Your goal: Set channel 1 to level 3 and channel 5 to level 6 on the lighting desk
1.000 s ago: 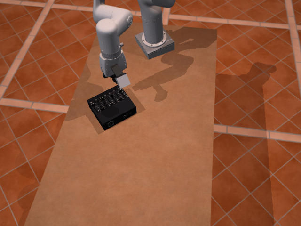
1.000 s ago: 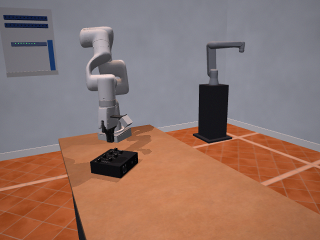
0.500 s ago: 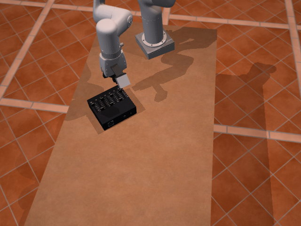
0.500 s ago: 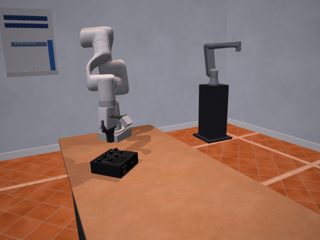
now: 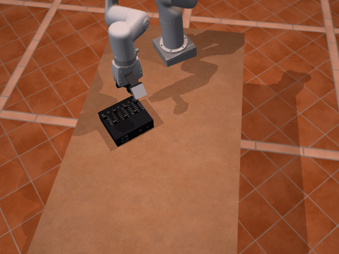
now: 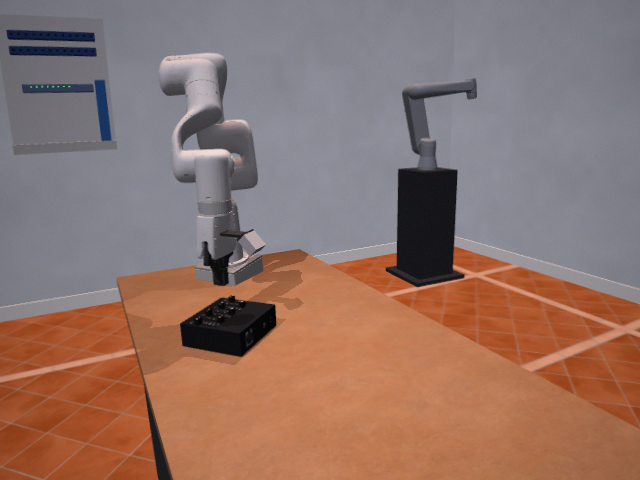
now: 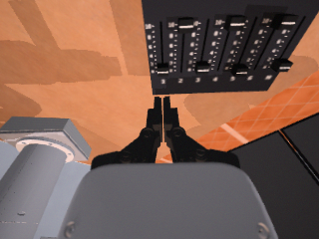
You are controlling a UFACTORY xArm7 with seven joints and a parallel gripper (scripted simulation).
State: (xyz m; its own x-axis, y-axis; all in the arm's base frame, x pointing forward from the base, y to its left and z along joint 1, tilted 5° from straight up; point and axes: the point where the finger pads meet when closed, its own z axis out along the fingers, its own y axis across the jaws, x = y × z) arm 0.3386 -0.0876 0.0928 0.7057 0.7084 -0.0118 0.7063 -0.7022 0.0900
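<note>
The channel 1 fader cap lies 50 mm below my hand, 20 mm to the left of it and 20 mm ahead of it. The rest, counted from my hand: channel 2 fader cap (60 mm ahead, 50 mm below, 30 mm to the left).
</note>
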